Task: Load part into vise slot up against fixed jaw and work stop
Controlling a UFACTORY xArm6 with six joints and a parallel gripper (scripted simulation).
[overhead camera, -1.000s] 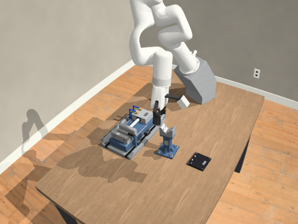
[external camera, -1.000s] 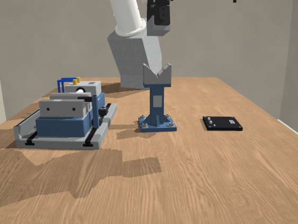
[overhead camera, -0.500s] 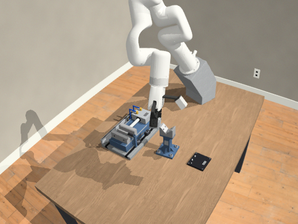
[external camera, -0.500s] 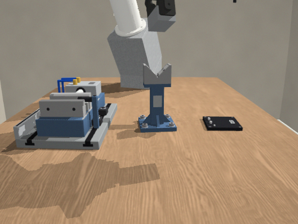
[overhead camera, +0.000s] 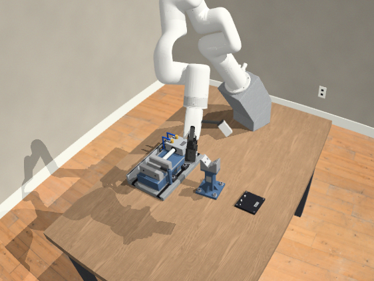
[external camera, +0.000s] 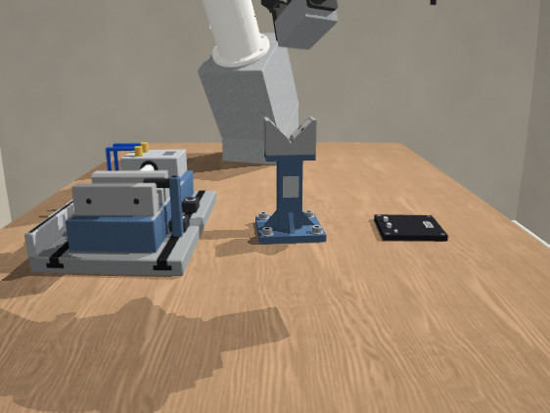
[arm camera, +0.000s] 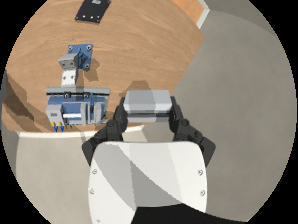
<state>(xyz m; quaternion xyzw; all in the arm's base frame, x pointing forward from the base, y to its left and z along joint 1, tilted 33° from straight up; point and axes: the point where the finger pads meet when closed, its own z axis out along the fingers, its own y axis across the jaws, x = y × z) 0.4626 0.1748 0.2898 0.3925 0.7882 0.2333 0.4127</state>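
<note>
Now: hand 230 mm to the left of the fixed jaw, 210 mm above it and 30 mm past it. Round my hand: blue work stop post: 230 mm below, 160 mm to the right, 60 mm behind; black stop rod: 200 mm below, 180 mm to the right, 60 mm behind; part: right at my hand.
</note>
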